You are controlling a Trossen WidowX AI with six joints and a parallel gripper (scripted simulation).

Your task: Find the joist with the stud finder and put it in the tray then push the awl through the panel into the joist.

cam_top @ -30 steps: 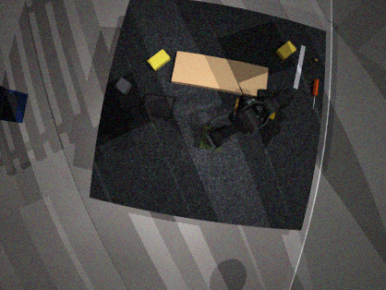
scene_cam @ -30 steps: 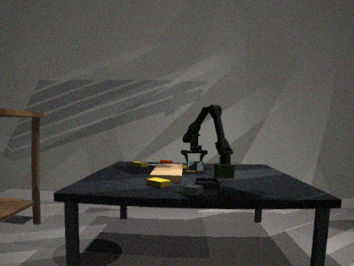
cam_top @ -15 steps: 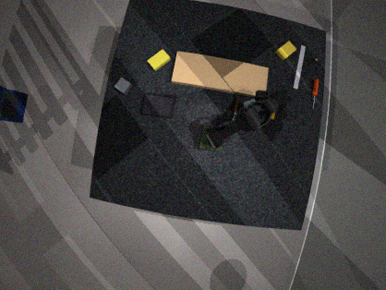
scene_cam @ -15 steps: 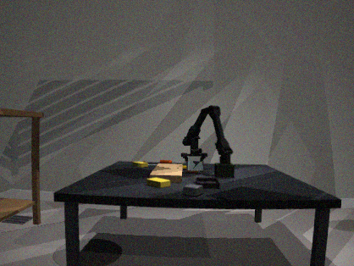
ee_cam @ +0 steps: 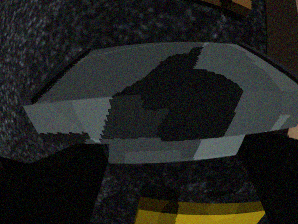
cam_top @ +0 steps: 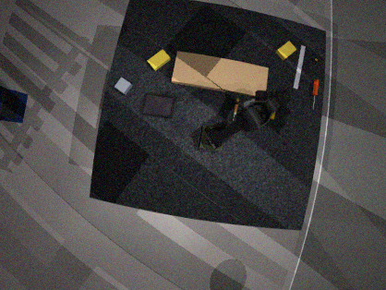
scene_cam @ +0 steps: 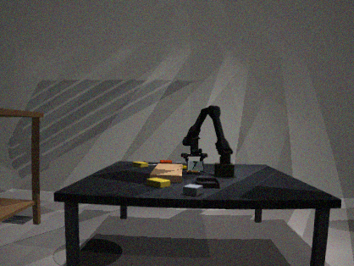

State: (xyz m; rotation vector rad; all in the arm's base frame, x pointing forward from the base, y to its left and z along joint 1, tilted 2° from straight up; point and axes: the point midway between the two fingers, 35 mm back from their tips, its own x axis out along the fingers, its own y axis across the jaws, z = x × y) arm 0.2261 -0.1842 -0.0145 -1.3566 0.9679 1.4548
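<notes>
Right now the awl is 100 mm to the left of my gripper tip, 30 mm behind it and 20 mm below it. Round my gripper tip: white bar 380 mm ahead, 210 mm to the right, 20 mm below; yellow bar 100 mm to the right, 80 mm ahead, 20 mm below; dark grey stud finder 10 mm to the left, 10 mm ahead.
</notes>
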